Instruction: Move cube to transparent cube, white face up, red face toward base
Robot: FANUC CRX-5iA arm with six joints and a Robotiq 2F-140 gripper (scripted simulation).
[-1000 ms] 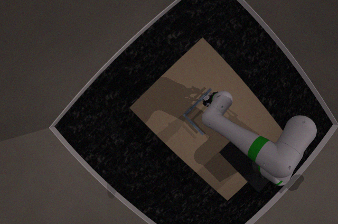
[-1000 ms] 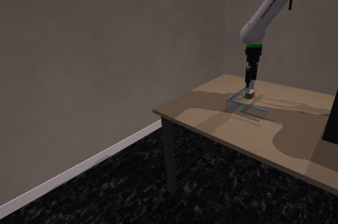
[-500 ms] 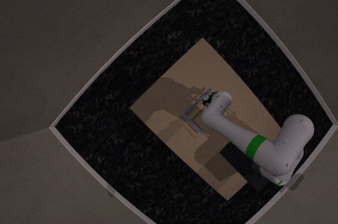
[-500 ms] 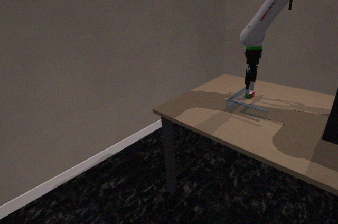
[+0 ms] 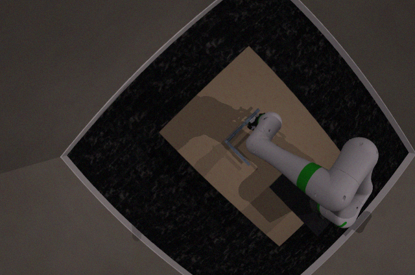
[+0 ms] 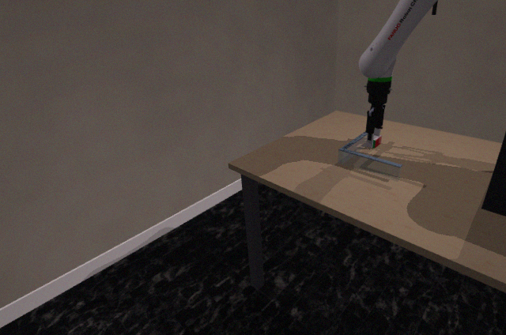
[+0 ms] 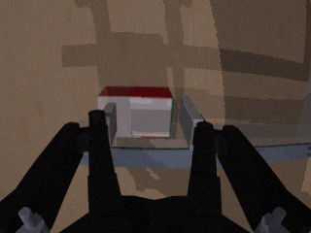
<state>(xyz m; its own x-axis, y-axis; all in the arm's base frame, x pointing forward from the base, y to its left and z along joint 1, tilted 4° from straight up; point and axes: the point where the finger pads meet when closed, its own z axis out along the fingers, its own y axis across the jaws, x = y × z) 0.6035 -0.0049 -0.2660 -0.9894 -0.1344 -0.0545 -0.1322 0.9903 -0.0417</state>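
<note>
Now: the cube 2 cm below my hand. The rest, counted from my hand: bar (8 cm to the left, 2 cm ahead, 1 cm above).
</note>
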